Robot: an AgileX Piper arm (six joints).
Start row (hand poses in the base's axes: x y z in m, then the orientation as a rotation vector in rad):
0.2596, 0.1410, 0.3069, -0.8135, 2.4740, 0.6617
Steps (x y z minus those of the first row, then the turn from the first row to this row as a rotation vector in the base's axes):
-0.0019, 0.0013, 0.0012, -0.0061, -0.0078, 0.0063
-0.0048, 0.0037, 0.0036, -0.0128, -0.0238, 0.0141
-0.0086, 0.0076, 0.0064, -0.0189, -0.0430, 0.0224
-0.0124, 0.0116, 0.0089, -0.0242, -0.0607, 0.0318
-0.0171, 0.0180, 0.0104, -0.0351, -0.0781, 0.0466
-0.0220, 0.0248, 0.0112, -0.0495, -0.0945, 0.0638
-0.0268, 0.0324, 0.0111, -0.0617, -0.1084, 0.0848
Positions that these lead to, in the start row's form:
0.2577, 0.1423, 0.3081, -0.8250, 2.4686, 0.6523
0.2548, 0.1447, 0.3105, -0.8396, 2.4557, 0.6381
0.2510, 0.1486, 0.3133, -0.8549, 2.4393, 0.6231
0.2472, 0.1526, 0.3158, -0.8709, 2.4235, 0.6102
0.2425, 0.1590, 0.3173, -0.8956, 2.4091, 0.5928
0.2376, 0.1658, 0.3181, -0.9243, 2.3964, 0.5725
0.2328, 0.1734, 0.3180, -0.9566, 2.3834, 0.5575

